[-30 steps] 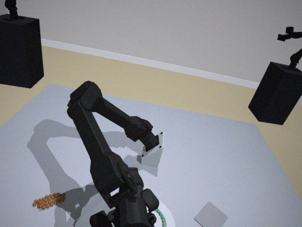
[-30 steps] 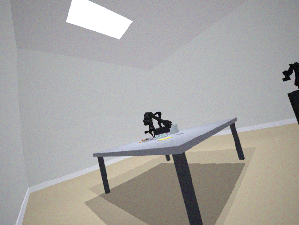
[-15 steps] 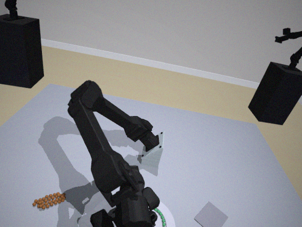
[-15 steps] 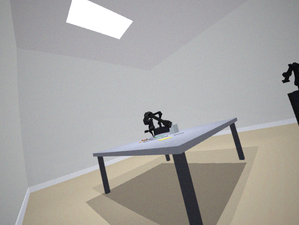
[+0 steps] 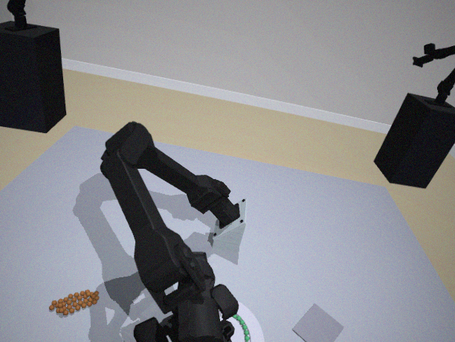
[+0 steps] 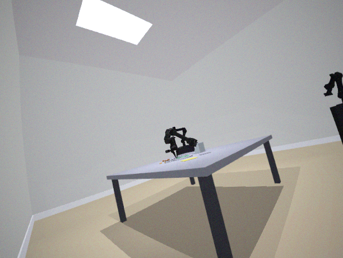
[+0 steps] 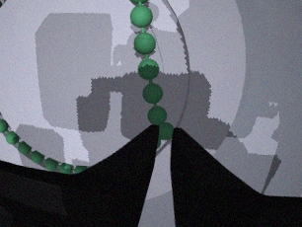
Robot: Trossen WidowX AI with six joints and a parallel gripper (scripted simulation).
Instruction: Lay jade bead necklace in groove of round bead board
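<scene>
My gripper tip is 6 cm to the right of the round bead board, 2 cm past it and 1 cm above it. Also, from my gripper tip: yellow strip: 29 cm to the left, 18 cm ahead, 1 cm below; flat grey square: 30 cm to the left, 7 cm behind, 1 cm below.
</scene>
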